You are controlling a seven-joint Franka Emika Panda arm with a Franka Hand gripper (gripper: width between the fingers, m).
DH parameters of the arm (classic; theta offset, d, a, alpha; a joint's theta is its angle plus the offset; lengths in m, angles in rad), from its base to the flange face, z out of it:
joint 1: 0 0.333 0 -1.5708
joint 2: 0 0 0 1.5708
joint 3: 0 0.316 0.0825 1.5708
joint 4: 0 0 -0.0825 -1.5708
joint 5: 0 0.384 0 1.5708
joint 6: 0 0 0.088 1.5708
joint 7: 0 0.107 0 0
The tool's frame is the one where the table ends.
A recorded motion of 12 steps. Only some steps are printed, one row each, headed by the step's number.
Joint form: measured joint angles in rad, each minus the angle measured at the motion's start. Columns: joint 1, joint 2, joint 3, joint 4, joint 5, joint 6, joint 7.
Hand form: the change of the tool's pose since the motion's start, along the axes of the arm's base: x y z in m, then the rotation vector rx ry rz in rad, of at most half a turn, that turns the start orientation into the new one. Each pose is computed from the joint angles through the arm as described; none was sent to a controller.
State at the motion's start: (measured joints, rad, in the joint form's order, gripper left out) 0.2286 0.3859 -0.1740 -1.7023 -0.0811 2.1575 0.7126
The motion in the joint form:
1: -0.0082 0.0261 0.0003 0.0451 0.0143 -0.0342 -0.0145
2: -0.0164 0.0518 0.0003 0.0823 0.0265 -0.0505 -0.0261
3: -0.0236 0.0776 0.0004 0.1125 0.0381 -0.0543 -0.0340
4: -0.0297 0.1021 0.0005 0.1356 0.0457 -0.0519 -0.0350
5: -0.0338 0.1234 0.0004 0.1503 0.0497 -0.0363 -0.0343
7: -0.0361 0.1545 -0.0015 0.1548 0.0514 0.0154 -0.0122
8: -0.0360 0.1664 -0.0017 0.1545 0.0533 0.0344 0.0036
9: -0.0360 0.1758 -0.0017 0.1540 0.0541 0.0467 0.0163
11: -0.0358 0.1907 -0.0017 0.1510 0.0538 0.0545 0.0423
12: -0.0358 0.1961 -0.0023 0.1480 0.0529 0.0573 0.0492
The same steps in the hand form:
1: 0.0076 -0.0031 0.0007 0.0052 0.0164 -0.0019
2: 0.0151 -0.0065 -0.0005 0.0105 0.0222 -0.0037
3: 0.0222 -0.0093 -0.0041 0.0163 0.0222 -0.0064
4: 0.0282 -0.0117 -0.0098 0.0195 0.0209 -0.0127
5: 0.0336 -0.0133 -0.0160 0.0205 0.0116 -0.0164
7: 0.0405 -0.0148 -0.0305 0.0204 -0.0165 -0.0365
8: 0.0424 -0.0144 -0.0371 0.0224 -0.0252 -0.0509
9: 0.0436 -0.0142 -0.0427 0.0232 -0.0292 -0.0624
11: 0.0436 -0.0141 -0.0537 0.0225 -0.0225 -0.0872
12: 0.0432 -0.0146 -0.0586 0.0207 -0.0180 -0.0941

